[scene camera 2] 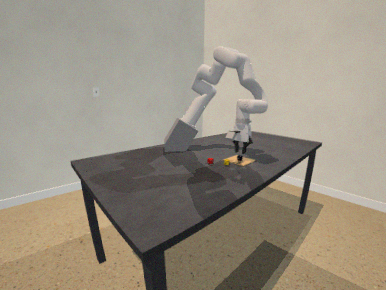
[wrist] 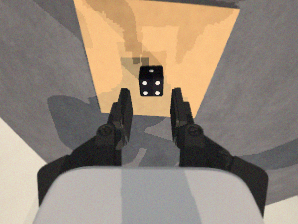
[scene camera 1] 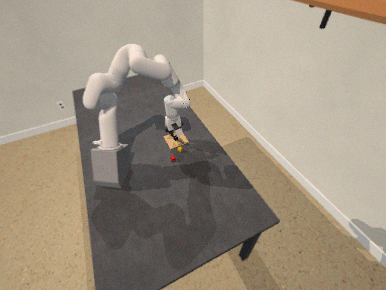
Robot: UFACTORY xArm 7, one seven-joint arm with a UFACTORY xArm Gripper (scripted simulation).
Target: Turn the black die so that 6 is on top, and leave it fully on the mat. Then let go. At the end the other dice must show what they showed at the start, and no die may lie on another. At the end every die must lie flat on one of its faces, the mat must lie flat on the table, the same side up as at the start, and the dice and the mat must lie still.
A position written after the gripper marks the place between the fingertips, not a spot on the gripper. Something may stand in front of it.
In view: the gripper [wrist: 151, 99], a mat [wrist: 189, 47] and a black die [wrist: 151, 78].
